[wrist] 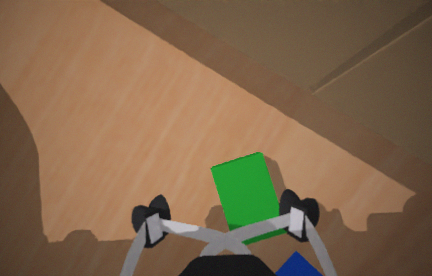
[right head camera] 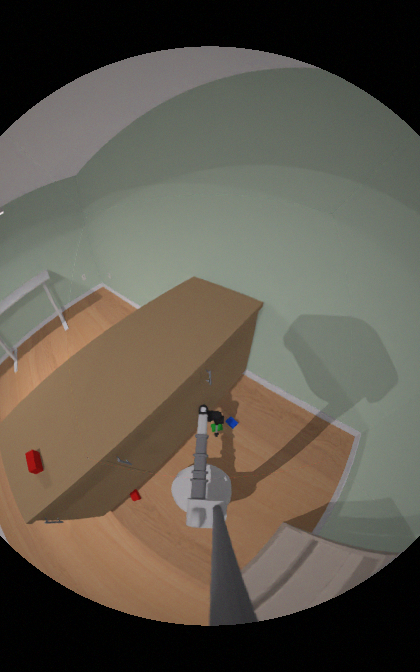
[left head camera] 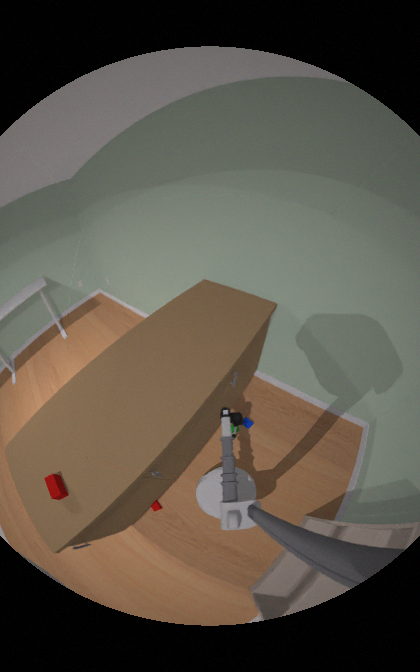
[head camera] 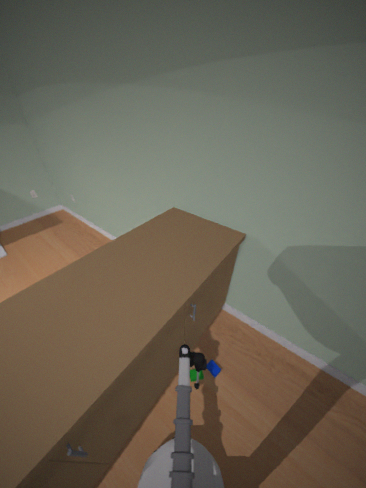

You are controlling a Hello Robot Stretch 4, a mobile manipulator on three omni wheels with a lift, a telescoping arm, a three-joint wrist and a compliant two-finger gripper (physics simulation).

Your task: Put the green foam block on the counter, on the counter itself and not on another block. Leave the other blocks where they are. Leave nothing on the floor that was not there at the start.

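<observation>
The green foam block lies on the floor beside the counter front. In the wrist view it is right of centre, its lower end partly behind the right finger. My gripper is open and empty above the floor, with its right fingertip over the block's right edge and its left fingertip well to the left. Its fingers are small and partly hidden in the head views. The counter has a long brown top, far above the gripper.
A blue block lies on the floor close to the green one. A red block is on the counter's near end. A smaller-looking red block lies on the floor by the counter front.
</observation>
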